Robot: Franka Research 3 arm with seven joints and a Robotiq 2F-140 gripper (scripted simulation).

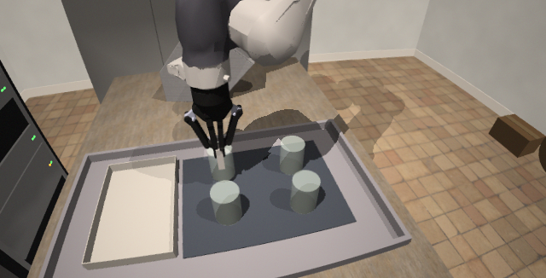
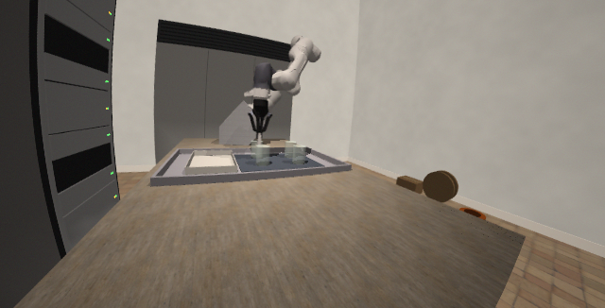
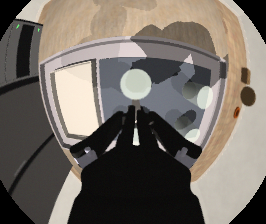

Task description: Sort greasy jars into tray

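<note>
Right now my hand is 5 cm short of the rimmed steel table top, 1 cm to the left of it and 11 cm above it. Round my hand: dark drying mat 2 cm ahead, 10 cm to the left, 11 cm below; cream tray 7 cm ahead, 22 cm to the right, 10 cm below.
</note>
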